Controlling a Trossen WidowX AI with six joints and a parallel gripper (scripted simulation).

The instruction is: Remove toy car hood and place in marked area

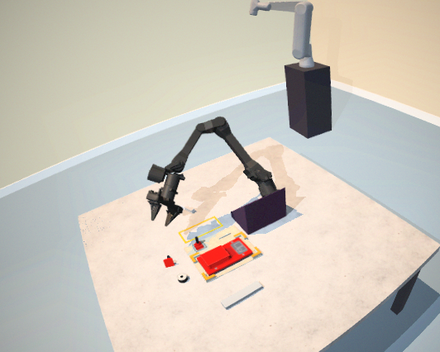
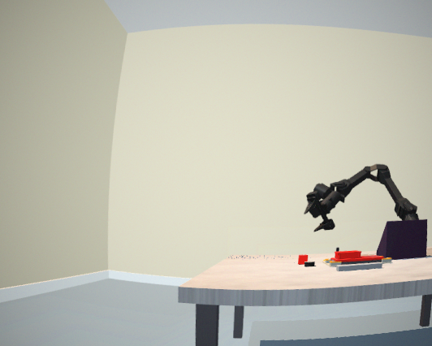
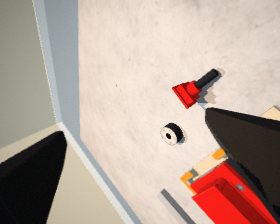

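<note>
Right now my gripper tip is 17 cm to the right of the black-and-white wheel and 16 cm above it. The rest, counted from my gripper tip: grey bar 17 cm behind, 36 cm to the left, 16 cm below.
</note>
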